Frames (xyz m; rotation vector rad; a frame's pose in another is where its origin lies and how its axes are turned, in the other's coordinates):
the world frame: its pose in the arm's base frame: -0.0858 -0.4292 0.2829 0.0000 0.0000 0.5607
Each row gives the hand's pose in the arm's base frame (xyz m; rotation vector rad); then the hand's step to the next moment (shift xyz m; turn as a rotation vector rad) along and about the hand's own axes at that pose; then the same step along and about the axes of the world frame.
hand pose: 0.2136 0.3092 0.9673 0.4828 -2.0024 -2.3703
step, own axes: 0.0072 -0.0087 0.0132 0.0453 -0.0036 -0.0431
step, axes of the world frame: -0.0001 0.0153 -0.0082 -0.0539 -0.0249 -0.0200
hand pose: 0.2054 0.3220 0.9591 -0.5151 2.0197 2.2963
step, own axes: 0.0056 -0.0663 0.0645 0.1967 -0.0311 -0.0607
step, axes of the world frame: 0.0354 0.0623 -0.0587 -0.1878 0.0106 -0.0892
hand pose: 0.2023 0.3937 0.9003 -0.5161 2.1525 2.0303
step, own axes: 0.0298 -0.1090 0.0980 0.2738 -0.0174 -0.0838
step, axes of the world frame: 0.0439 0.0773 -0.1203 -0.2681 0.0208 -0.0999
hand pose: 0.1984 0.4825 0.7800 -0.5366 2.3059 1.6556
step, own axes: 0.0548 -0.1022 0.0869 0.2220 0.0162 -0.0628
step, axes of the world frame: 0.0190 0.0411 -0.1376 -0.2214 0.0353 -0.0568
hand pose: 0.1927 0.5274 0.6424 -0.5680 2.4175 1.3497
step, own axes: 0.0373 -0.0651 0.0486 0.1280 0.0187 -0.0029
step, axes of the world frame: 0.0043 0.0017 -0.0893 -0.1117 0.0494 -0.0427
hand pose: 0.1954 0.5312 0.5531 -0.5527 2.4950 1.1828
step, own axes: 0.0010 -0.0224 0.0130 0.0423 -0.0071 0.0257
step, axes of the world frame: 0.0080 -0.0086 -0.0231 -0.0218 0.0225 -0.0390
